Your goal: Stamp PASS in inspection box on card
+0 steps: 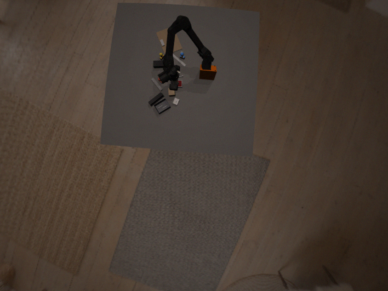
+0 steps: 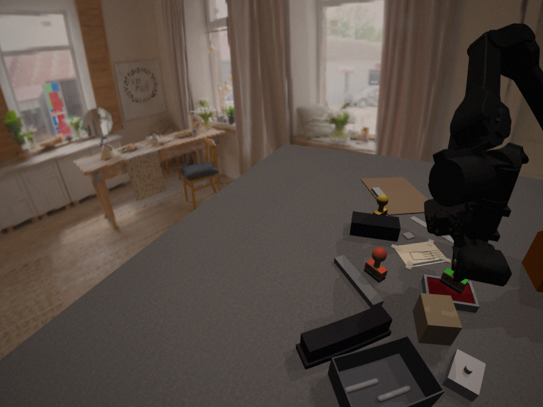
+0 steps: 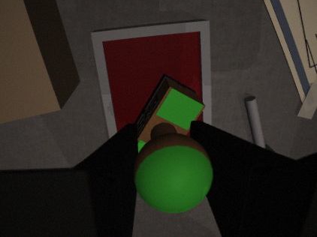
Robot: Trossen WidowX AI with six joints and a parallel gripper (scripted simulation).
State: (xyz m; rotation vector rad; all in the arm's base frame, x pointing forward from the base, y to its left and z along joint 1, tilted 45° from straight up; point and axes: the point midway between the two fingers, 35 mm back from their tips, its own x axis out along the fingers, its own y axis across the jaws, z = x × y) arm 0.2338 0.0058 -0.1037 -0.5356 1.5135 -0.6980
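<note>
Right now my gripper tip is 5 cm above the red ink pad. The rest, counted from my gripper tip: green-knobbed pass stamp (right at my gripper tip); bolt (4 cm behind, 7 cm to the right, 5 cm below); tan cube (4 cm ahead, 8 cm to the left, 3 cm below).
</note>
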